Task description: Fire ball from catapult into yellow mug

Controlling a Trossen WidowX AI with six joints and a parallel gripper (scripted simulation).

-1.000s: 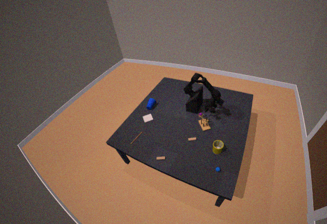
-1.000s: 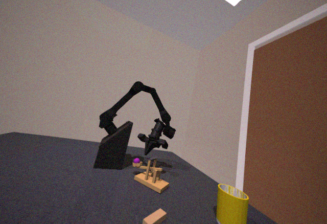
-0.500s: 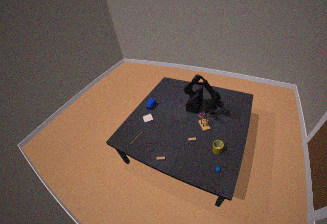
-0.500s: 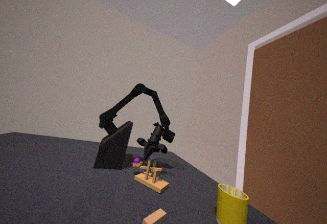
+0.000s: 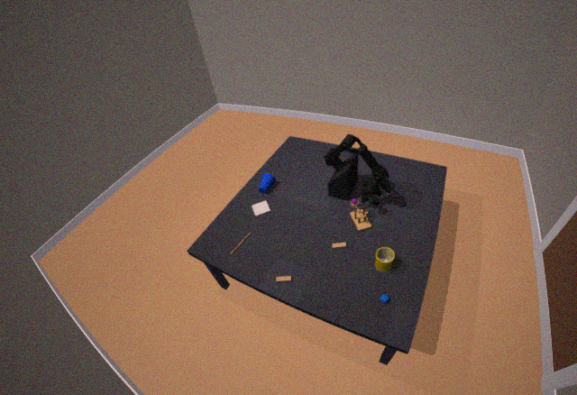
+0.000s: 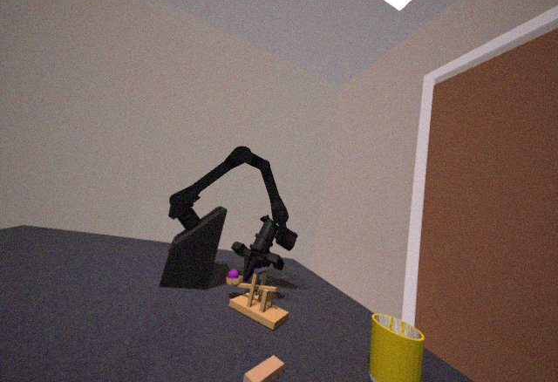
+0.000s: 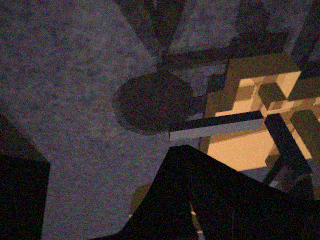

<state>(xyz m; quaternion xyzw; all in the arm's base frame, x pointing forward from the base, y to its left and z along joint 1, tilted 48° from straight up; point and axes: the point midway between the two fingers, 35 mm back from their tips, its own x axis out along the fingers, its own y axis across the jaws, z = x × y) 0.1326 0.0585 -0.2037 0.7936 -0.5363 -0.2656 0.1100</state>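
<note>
Right now the purple ball is 40 mm to the right of my gripper tip, 20 mm ahead of it and 20 mm above it. The rest, counted from my gripper tip: blue ball: 530 mm ahead, 270 mm to the left, 20 mm below; yellow mug: 350 mm ahead, 220 mm to the left, 10 mm below; catapult: 60 mm ahead, 10 mm to the left, 10 mm above.
</note>
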